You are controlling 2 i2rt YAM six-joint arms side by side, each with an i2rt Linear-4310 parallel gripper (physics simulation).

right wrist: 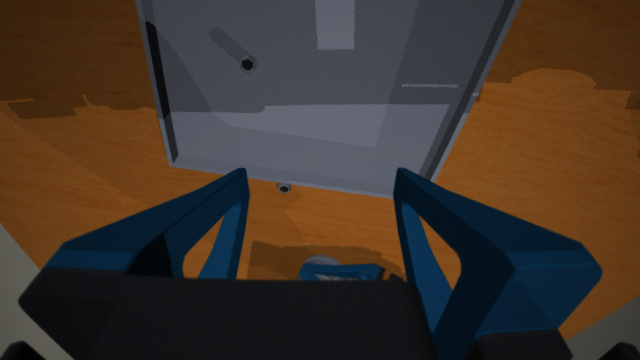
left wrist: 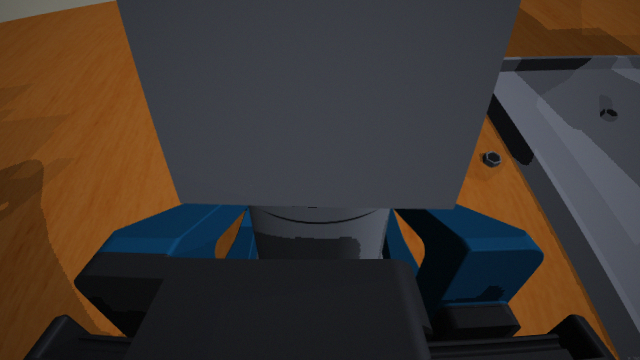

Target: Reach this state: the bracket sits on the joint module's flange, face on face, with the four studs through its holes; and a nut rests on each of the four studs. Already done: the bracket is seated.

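Frame: origin at the left arm's base, x left, y back, z up, level; metres.
Where they show: right gripper, fingertip midpoint: (right wrist: pixel 321 180).
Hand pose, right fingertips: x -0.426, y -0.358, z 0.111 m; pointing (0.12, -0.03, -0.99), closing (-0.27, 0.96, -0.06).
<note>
Things, the pixels of their top centre, and the offset from my right fingertips. "spot": a spot on its surface instead. Level surfaces: height alone.
- joint module, top centre: (left wrist: pixel 311 124) dz -0.021, dx +0.227, dy +0.052 m
- large grey flat face, surface spot: (left wrist: pixel 320 100) spot: dz -0.004, dx +0.223, dy +0.062 m
- shallow grey tray, surface spot: (right wrist: pixel 300 182) spot: dz -0.095, dx +0.093, dy +0.002 m
- orange wooden table, surface height: dz -0.111 m
My left gripper (left wrist: pixel 320 231) is shut on the grey cylindrical body of the joint module (left wrist: pixel 320 240). A large grey flat face (left wrist: pixel 320 100) above it fills the middle of the left wrist view; I cannot tell which part of the module and bracket assembly it is. The studs and their holes do not show. My right gripper (right wrist: pixel 321 180) is open and empty, above the near edge of the tray. One nut (left wrist: pixel 492 159) (right wrist: pixel 284 188) lies on the table just outside the tray. Another nut (left wrist: pixel 608 114) (right wrist: pixel 248 64) lies inside the tray.
The shallow grey tray (left wrist: pixel 555 150) (right wrist: pixel 300 182) has low raised walls and lies on the orange wooden table (left wrist: pixel 90 150) (right wrist: pixel 560 165). Part of a blue finger (right wrist: pixel 370 270) with a grey rounded part behind it shows low in the right wrist view, partly hidden by the right gripper's body.
</note>
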